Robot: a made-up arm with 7 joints.
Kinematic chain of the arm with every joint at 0, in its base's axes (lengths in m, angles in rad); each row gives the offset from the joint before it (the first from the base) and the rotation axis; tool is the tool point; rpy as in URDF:
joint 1: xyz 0 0 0.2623 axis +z
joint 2: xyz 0 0 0 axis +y
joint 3: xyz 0 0 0.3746 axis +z
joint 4: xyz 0.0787 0 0 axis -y
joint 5: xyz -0.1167 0 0.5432 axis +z
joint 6: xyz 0 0 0 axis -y
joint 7: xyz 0.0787 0 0 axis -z
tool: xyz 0 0 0 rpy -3.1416 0 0
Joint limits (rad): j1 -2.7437..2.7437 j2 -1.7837..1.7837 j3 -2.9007..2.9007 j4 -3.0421..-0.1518 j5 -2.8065..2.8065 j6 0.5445..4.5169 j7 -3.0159..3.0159
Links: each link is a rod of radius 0.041 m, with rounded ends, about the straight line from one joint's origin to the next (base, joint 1, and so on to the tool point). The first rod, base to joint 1, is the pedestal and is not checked.
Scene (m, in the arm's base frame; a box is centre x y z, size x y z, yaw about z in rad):
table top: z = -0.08
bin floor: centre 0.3 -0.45 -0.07 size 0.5 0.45 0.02 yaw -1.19
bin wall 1: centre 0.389 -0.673 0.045 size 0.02 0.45 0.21 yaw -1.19
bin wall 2: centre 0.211 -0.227 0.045 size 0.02 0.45 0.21 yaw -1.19
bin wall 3: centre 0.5 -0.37 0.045 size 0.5 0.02 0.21 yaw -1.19
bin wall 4: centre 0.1 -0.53 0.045 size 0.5 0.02 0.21 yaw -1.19
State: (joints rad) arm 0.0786 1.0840 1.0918 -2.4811 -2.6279 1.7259 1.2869
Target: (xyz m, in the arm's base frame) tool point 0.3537 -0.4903 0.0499
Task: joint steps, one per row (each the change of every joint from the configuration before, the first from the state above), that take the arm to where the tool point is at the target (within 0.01 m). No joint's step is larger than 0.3 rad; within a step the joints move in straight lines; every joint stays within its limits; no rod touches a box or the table.
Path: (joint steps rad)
1: -0.1399 -0.2536 -0.1694 0.0596 0.0288 -0.0671 0.0331
2: -0.1398 -0.2536 -0.1693 0.0595 0.0287 -0.0671 0.0331
3: -0.1399 -0.2536 -0.1694 0.0596 0.0288 -0.0671 0.0330
4: -0.1398 -0.2536 -0.1694 0.0596 0.0287 -0.0671 0.0331
5: -0.2386 -0.0423 -0.2050 -0.0416 -0.0633 0.1206 -0.0661
6: -0.2387 -0.0423 -0.2051 -0.0416 -0.0633 0.1205 -0.0662
7: 0.0006 0.2373 0.0006 0.0448 0.0010 -0.0209 0.0000
8: 0.0006 0.2374 0.0006 0.0448 0.0011 -0.0209 0.0000

